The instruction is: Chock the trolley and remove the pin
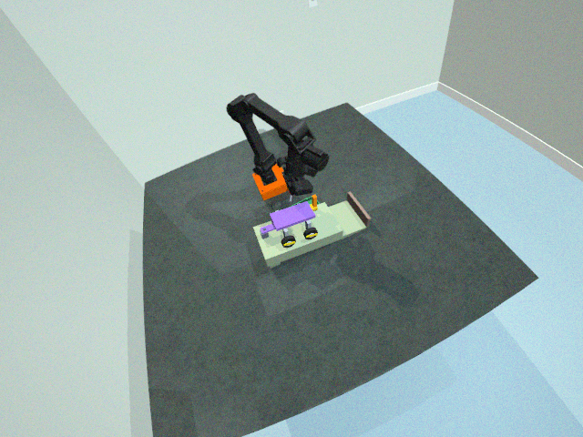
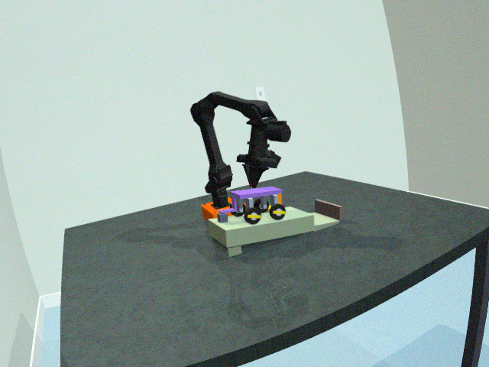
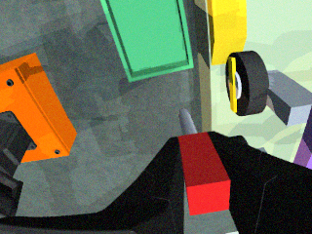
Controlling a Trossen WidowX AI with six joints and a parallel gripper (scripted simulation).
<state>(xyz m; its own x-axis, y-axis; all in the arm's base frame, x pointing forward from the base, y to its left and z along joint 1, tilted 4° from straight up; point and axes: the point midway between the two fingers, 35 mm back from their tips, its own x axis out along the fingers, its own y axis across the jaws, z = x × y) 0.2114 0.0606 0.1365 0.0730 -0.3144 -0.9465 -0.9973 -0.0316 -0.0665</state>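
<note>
Now: the green tray 20 mm behind my gripper tip, 40 mm to the left of it and 150 mm below it. Also, from my gripper tip: yellow chock (40 mm ahead, 50 mm to the left, 60 mm below); purple trolley (100 mm ahead, 40 mm to the right, 30 mm below); red-headed stop pin (right at my gripper tip).
</note>
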